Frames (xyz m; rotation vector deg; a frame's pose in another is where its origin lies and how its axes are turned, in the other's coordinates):
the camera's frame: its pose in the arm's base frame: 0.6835 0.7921 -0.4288 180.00 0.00 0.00
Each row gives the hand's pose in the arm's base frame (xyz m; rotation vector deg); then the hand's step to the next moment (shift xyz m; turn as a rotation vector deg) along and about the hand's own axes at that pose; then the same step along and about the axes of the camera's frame.
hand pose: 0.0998 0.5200 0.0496 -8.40 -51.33 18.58
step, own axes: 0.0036 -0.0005 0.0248 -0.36 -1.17 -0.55
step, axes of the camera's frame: -0.0173 -0.0005 -0.0181 0.48 1.22 0.30
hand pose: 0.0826 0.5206 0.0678 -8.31 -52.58 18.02
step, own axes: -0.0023 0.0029 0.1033 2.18 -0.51 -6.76
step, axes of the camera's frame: -0.0844 -0.0009 -0.0597 6.74 -0.30 2.29
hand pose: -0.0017 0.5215 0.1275 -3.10 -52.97 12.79
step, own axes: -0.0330 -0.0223 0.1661 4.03 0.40 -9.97
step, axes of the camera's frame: -0.1477 0.0370 -0.0773 10.21 -1.75 2.90
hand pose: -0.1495 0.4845 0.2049 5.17 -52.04 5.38
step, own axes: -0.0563 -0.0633 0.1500 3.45 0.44 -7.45
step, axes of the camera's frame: -0.1442 0.0829 -0.0449 7.88 -1.46 1.82
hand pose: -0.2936 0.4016 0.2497 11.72 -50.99 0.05
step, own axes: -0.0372 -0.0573 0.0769 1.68 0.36 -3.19
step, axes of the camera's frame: -0.0779 0.0667 -0.0082 3.49 -0.78 0.59
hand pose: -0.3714 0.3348 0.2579 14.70 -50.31 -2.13
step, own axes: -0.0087 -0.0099 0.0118 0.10 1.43 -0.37
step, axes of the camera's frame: -0.0139 0.0108 0.0017 0.24 -1.45 -0.19
